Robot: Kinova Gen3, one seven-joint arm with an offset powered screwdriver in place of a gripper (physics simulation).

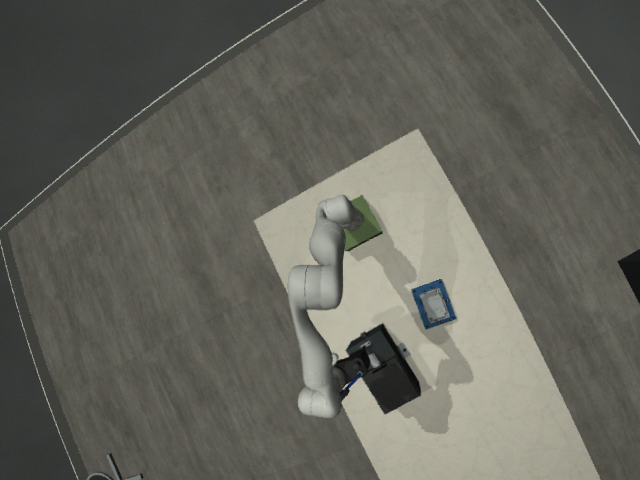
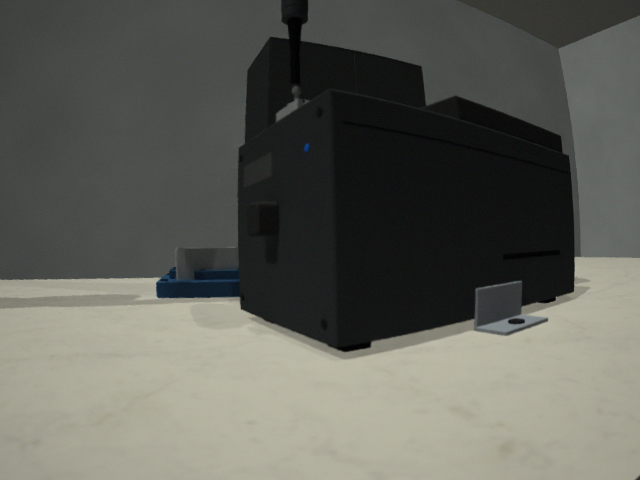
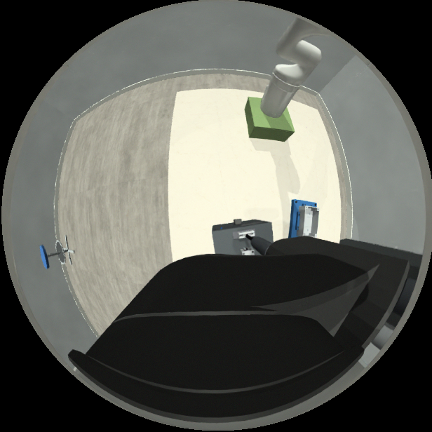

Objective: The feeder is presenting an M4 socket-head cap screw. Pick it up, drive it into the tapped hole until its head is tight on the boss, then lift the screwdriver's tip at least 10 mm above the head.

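Observation:
My screwdriver's thin black bit [image 2: 295, 84] [image 3: 247, 236] points down over the pick-up block on the black feeder [image 1: 392, 384] [image 2: 439, 222] [image 3: 226, 245]. A small pale cap screw [image 2: 296, 91] sits upright at the bit's end, head up, so the tool holds it. Its lower end is close over the pale pick-up block; I cannot tell whether it is clear of it. A grey housing [image 1: 435, 303] [image 2: 185, 262] [image 3: 308, 220] sits in a blue fixture [image 1: 418, 300] [image 2: 199, 289] [image 3: 295, 220], away from the tool. I cannot make out the tapped hole.
The arm's base stands on a green block [image 1: 368, 229] [image 3: 270, 133] at the far end of the pale table [image 1: 403, 165] [image 3: 215, 150]. A tall dark box [image 2: 336, 69] rises at the feeder. A small grey angle bracket [image 2: 498, 304] stands beside the feeder.

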